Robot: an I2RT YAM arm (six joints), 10 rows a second.
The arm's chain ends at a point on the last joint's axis. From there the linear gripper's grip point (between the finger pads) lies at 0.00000 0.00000 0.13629 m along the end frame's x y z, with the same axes.
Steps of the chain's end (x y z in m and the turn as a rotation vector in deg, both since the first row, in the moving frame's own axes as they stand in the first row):
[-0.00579 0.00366 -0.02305 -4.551 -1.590 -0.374]
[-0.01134 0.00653 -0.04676 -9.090 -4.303 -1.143]
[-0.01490 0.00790 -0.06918 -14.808 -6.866 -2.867]
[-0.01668 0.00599 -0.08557 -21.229 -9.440 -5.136]
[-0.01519 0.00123 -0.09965 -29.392 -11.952 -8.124]
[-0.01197 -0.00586 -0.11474 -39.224 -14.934 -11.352]
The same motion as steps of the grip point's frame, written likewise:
[-0.00953 0.01448 -0.02353 -4.551 -1.590 -0.374]
[-0.02131 0.02814 -0.04885 -9.090 -4.303 -1.143]
[-0.03013 0.04304 -0.07467 -14.808 -6.866 -2.867]
[-0.03626 0.05604 -0.09661 -21.229 -9.440 -5.136]
[-0.03727 0.06936 -0.11999 -29.392 -11.952 -8.124]
[-0.03537 0.08210 -0.14959 -39.224 -14.934 -11.352]

